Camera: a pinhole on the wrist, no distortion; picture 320 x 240 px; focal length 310.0 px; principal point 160.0 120.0 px. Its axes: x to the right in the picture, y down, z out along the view. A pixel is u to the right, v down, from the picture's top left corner.
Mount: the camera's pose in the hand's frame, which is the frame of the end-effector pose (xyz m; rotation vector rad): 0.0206 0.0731 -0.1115 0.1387 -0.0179 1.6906
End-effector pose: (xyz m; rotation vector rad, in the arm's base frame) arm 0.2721 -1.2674 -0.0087 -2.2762 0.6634 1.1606
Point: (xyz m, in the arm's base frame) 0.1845 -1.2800 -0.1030
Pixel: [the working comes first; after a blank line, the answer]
In the camera's frame: 0.0291 -0.0019 0.2026

205 117
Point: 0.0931 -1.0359 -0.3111
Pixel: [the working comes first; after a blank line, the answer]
In the camera's frame: -0.0325 -0.0469 0.5273

141 92
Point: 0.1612 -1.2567 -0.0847
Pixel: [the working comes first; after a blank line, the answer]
In the camera's frame: 0.0278 0.0318 0.2193

199 165
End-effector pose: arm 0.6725 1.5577 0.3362 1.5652 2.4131 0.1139
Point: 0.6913 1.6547 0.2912
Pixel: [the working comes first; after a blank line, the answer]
In the camera's frame: -0.0176 -0.0536 0.1590

126 16
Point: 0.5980 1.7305 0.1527
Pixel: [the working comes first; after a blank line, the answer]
In the camera's frame: -0.1009 -0.1640 0.2794

outside the picture
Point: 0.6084 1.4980 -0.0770
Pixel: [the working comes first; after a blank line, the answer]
In the camera's frame: -0.1890 0.0422 0.5174

47 145
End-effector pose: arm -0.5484 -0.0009 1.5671 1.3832 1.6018 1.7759
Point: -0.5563 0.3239 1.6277
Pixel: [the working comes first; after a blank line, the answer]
In the camera's frame: -0.1144 -0.2312 0.3003

outside the picture
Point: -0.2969 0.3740 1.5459
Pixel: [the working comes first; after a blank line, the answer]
In the camera's frame: -0.0800 -0.1053 0.5441

114 60
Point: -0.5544 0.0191 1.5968
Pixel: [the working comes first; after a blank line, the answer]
In the camera's frame: -0.0428 0.0046 0.1182

48 132
